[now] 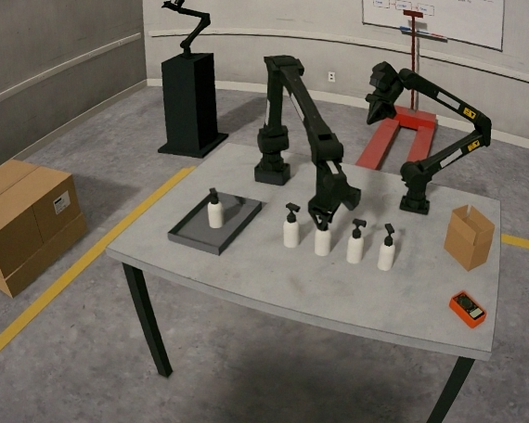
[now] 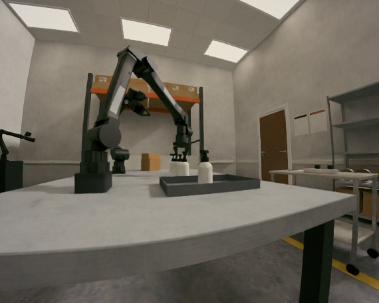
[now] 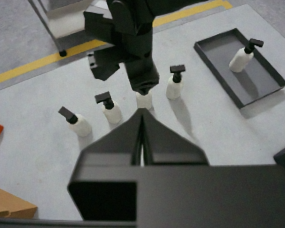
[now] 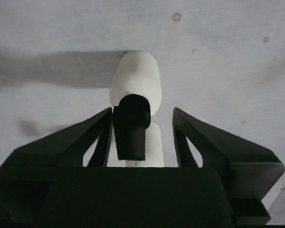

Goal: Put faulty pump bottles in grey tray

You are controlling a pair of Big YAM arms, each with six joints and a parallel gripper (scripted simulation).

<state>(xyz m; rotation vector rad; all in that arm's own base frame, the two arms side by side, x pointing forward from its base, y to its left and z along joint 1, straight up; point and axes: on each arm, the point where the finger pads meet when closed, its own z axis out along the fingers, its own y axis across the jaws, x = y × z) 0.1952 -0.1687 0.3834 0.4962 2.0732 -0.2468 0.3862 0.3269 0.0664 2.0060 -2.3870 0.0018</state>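
Right now my right hand is 30 mm past the grey tray, 390 mm to the left of it and 100 mm above it. The rest, counted from my right hand: orange multimeter 150 mm ahead, 530 mm to the left, 90 mm below.
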